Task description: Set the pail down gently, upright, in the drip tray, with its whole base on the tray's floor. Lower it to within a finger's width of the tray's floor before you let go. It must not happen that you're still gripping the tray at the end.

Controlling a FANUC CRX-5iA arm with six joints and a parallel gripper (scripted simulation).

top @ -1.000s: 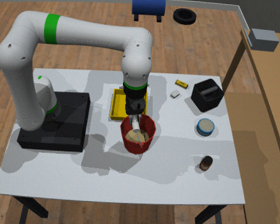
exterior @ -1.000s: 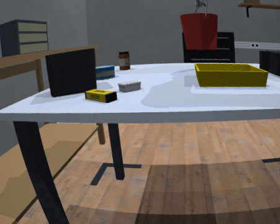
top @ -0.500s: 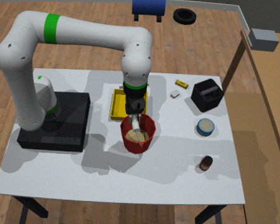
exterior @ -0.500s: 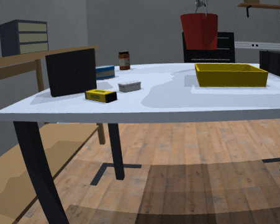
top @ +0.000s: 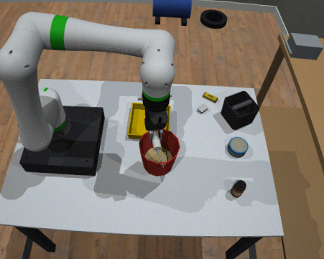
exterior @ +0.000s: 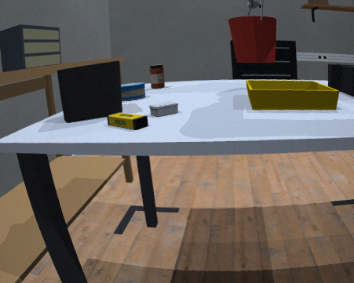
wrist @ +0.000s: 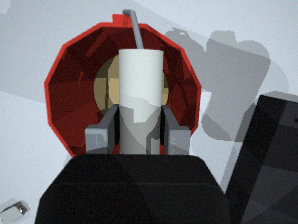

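Now: hand 90 mm above the red pail and 10 mm short of it. Round my hand: jar (390 mm ahead, 270 mm below, 80 mm to the right); then wire handle (30 mm below, 10 mm ahead); then yellow drip tray (300 mm below, 280 mm to the left, 40 mm behind).
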